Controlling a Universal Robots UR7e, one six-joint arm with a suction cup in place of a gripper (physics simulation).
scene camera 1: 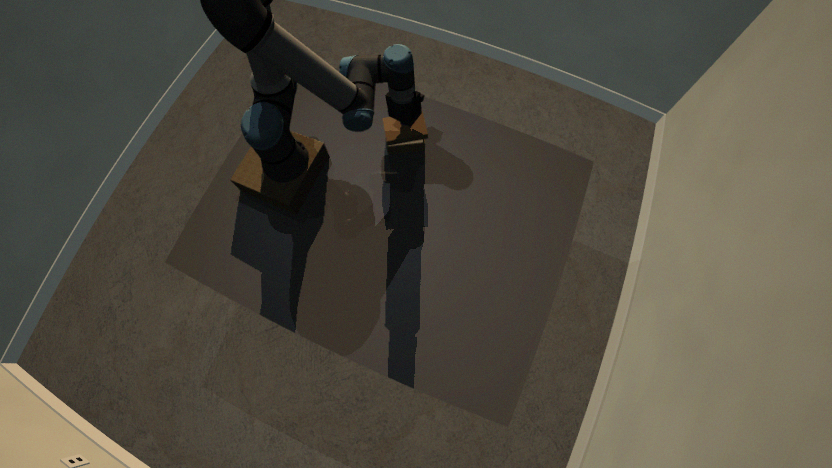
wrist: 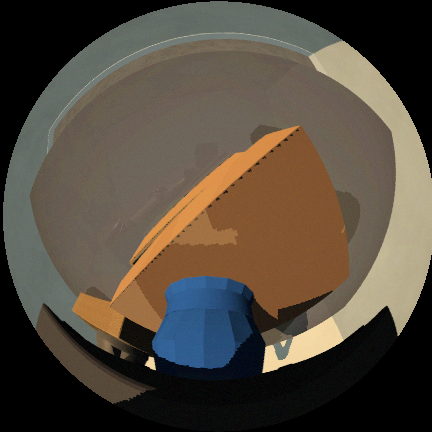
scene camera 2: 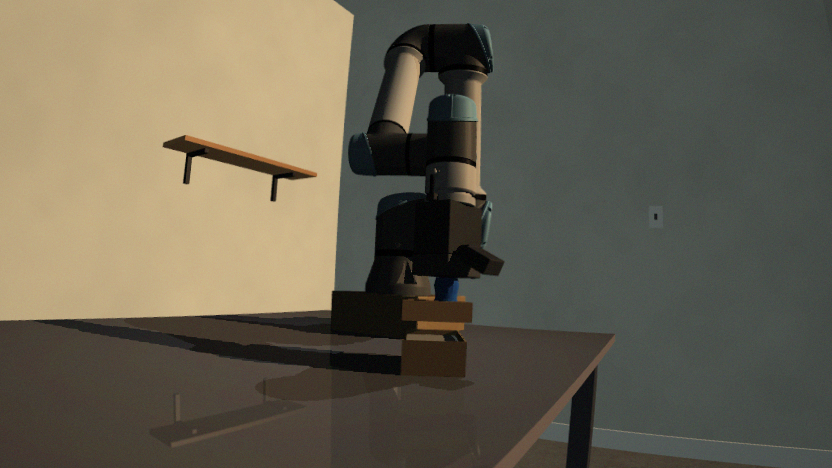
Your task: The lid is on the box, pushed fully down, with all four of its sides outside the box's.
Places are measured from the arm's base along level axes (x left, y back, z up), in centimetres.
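Pixels of known places: hand, tool point: (wrist: 209,280) (scene camera 2: 445,309); arm's base, link origin: (scene camera 1: 286,161) (wrist: 122,343) (scene camera 2: 397,294).
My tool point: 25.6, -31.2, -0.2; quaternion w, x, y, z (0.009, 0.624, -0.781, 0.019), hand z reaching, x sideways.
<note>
Ahead of a thing's pixels: the offset from my tool point to its top centre, as dx, dy, dz.
The brown-orange lid {-1.8, -0.3, +1.6} (scene camera 1: 406,129) (scene camera 2: 437,311) (wrist: 280,210) hangs about level on my gripper's blue suction cup (scene camera 2: 446,290) (wrist: 207,317), open side down. The cup is against its top; in scene camera 1 the cup is hidden. The open box {-1.8, +0.0, -3.8} (scene camera 1: 405,153) (scene camera 2: 433,358) stands upright on the table below the lid. In scene camera 2 a small gap shows between the lid's lower edge and the box's rim, so they are apart. In the wrist view a thin strip of the box (wrist: 165,221) shows past the lid's upper-left side; the lid hides the rest.
The arm's wooden base block (scene camera 1: 250,168) (scene camera 2: 366,314) (wrist: 100,310) stands on the table behind the box in scene camera 2. The table's right edge (scene camera 2: 563,395) lies to the right of the box there. A wall shelf (scene camera 2: 247,159) is far off at the left.
</note>
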